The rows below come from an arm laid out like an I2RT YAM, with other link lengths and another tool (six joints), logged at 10 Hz.
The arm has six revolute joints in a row. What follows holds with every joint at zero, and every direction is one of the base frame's.
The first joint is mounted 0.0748 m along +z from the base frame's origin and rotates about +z.
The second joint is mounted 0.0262 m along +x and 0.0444 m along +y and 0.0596 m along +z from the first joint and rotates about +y.
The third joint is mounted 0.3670 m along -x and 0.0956 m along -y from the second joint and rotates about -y.
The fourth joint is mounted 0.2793 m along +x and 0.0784 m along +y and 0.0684 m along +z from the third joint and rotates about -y.
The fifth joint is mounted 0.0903 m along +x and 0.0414 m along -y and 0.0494 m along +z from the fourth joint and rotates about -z.
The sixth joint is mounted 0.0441 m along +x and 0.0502 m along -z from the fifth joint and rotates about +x.
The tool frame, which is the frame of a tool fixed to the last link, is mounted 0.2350 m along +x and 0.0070 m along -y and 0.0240 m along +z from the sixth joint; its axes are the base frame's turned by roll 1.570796, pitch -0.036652 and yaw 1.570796 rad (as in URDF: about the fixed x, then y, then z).
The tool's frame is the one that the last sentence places.
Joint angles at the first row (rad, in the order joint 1, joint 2, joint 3, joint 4, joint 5, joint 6):
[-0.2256, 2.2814, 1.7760, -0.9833, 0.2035, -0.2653]
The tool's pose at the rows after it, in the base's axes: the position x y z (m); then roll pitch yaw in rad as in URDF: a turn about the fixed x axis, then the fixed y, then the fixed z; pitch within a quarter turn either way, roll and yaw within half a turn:
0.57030 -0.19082 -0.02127 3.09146 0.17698 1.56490
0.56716 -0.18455 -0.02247 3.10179 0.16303 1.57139
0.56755 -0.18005 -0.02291 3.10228 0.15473 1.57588
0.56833 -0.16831 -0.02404 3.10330 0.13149 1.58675
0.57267 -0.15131 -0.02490 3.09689 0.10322 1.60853
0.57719 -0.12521 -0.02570 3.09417 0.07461 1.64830
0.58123 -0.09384 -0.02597 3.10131 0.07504 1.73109
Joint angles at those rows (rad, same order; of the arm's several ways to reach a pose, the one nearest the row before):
[-0.2237, 2.2757, 1.7786, -0.9855, 0.1616, -0.2661]
[-0.2199, 2.2757, 1.7786, -0.9985, 0.1501, -0.2661]
[-0.2161, 2.2757, 1.7786, -1.0008, 0.1421, -0.2661]
[-0.2070, 2.2757, 1.7786, -1.0069, 0.1196, -0.2661]
[-0.1913, 2.2757, 1.7786, -1.0065, 0.0902, -0.2710]
[-0.1604, 2.2757, 1.7786, -1.0100, 0.0612, -0.2783]
[-0.1078, 2.2757, 1.7786, -1.0149, 0.0616, -0.3080]

